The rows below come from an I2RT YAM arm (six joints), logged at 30 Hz.
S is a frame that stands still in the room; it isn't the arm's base.
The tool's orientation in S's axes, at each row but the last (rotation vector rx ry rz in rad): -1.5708, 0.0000, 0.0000; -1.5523, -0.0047, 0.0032; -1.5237, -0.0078, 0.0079; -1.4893, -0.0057, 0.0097; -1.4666, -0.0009, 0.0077
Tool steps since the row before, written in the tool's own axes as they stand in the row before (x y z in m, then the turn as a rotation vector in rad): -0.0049, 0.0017, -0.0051, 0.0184, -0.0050, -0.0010; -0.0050, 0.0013, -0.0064, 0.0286, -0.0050, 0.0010; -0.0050, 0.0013, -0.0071, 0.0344, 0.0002, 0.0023; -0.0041, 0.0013, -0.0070, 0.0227, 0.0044, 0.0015; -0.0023, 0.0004, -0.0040, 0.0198, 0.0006, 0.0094
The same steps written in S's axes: -0.0049, -0.0051, -0.0017, 0.0184, -0.0010, 0.0050; -0.0050, -0.0064, -0.0014, 0.0286, 0.0011, 0.0050; -0.0049, -0.0071, -0.0016, 0.0344, 0.0027, -0.0001; -0.0040, -0.0069, -0.0019, 0.0227, 0.0021, -0.0043; -0.0023, -0.0039, -0.0008, 0.0197, 0.0095, 0.0003
